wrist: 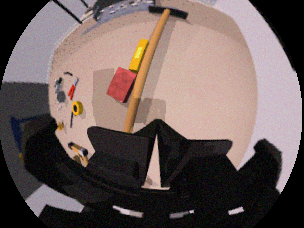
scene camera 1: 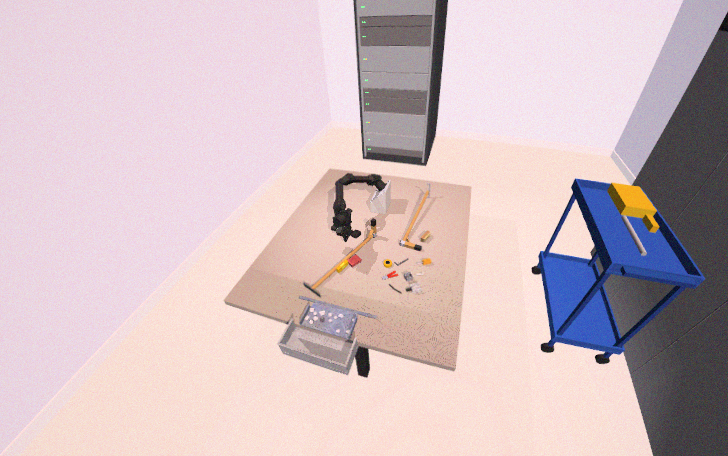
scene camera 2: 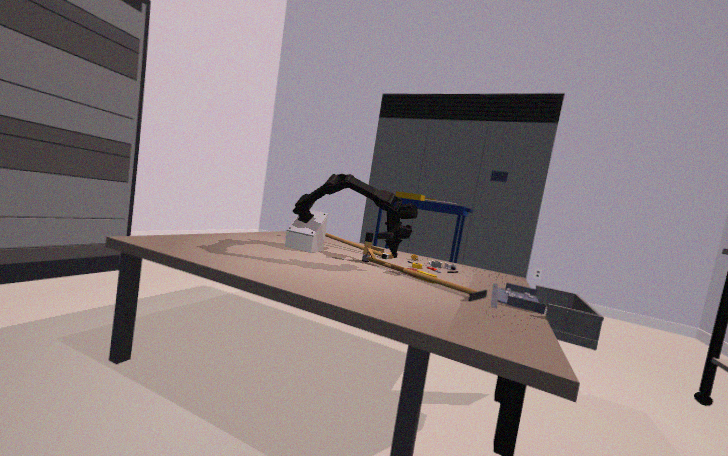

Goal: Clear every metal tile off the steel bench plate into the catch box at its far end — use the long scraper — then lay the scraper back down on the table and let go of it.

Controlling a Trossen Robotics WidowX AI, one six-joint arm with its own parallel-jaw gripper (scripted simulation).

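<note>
Through the wrist camera I see my gripper (wrist: 157, 121), shut and holding nothing, along with a red block (wrist: 121, 86) and a long orange-shafted scraper (wrist: 148, 55). Scene camera 2 shows me that scraper (scene camera 2: 474, 294) too.
</note>
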